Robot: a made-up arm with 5 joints. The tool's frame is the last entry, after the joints.
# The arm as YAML. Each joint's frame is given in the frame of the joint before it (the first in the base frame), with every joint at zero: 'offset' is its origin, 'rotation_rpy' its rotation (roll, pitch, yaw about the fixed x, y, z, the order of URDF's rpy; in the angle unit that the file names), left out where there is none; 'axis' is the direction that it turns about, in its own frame. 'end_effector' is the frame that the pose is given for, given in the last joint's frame.
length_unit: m
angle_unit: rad
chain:
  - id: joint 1
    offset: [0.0, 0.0, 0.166]
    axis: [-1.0, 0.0, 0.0]
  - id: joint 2
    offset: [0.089, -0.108, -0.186]
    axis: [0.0, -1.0, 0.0]
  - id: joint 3
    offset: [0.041, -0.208, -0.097]
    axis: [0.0, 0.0, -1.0]
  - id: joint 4
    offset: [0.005, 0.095, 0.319]
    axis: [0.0, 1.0, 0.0]
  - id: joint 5
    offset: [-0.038, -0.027, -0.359]
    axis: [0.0, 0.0, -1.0]
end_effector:
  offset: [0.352, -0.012, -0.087]
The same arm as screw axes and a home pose.
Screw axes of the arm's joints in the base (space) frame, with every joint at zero. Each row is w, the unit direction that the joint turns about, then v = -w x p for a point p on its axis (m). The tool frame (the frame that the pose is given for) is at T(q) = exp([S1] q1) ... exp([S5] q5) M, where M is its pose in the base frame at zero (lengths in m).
S1: w -1 0 0 v 0 -0.166 0
S2: w 0 -1 0 v -0.02 0 -0.089
S3: w 0 0 -1 v 0.316 0.13 0
S4: w 0 1 0 v -0.202 0 0.135
S5: w 0 0 -1 v 0.248 0.097 0
M: xyz 0.449 -0.26 -0.244 (m) quaternion w x y z 1 0 0 0

